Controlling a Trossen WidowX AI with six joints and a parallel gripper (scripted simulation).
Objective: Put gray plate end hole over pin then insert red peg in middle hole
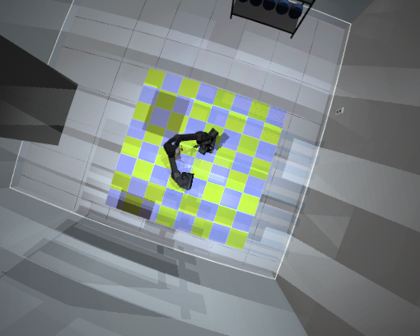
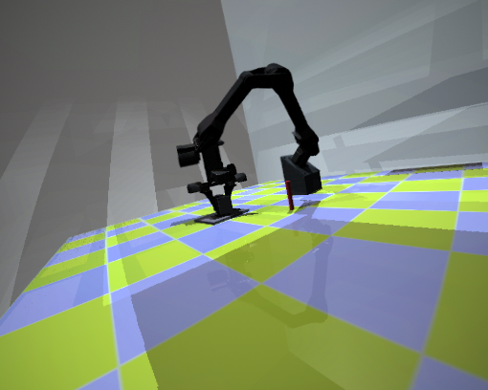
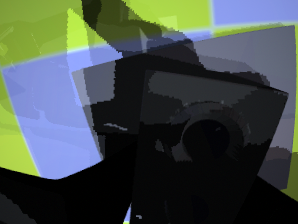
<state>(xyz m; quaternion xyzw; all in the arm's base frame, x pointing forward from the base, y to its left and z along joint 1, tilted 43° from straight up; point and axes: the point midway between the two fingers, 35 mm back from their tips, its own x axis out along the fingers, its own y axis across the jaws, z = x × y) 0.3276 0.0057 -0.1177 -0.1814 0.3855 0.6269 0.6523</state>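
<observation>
The dark base lies 10 mm ahead of my gripper tip, 20 mm to the left of it and 20 mm below it. The rest, counted from my gripper tip: red peg (100 mm behind, 200 mm to the left, 20 mm above); then gray plate (30 mm above).
</observation>
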